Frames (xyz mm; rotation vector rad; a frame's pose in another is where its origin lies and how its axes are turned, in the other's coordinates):
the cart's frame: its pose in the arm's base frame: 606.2 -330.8 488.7 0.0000 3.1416 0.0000
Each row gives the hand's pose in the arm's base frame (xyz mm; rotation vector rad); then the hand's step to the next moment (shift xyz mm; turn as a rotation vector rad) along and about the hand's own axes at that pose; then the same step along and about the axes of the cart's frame.
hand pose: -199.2 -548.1 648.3 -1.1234 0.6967 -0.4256
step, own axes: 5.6 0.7 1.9 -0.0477 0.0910 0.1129
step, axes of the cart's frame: -5.3 -2.0 1.8 -0.0416 0.1411 0.0409
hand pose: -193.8 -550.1 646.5 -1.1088 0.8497 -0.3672
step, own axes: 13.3 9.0 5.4 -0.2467 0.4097 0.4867
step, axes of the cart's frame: -11.3 -1.3 12.5 -0.1505 0.6422 0.1748
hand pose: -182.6 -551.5 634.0 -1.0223 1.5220 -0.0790
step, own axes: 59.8 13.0 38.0 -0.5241 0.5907 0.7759
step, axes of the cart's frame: -32.3 -10.7 63.5 -0.2568 1.0676 0.1414
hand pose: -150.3 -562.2 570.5 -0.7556 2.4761 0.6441
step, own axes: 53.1 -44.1 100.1 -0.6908 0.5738 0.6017
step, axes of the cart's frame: -17.0 2.2 120.4 -0.3387 1.0233 -0.0816
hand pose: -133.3 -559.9 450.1 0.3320 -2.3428 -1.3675
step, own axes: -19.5 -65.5 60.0 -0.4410 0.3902 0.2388
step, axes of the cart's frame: 10.0 22.0 87.7 -0.2827 0.5525 -0.1365
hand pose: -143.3 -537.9 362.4 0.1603 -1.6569 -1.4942
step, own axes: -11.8 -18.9 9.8 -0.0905 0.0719 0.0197
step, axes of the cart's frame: 7.6 9.4 21.1 -0.0738 0.0894 -0.0180
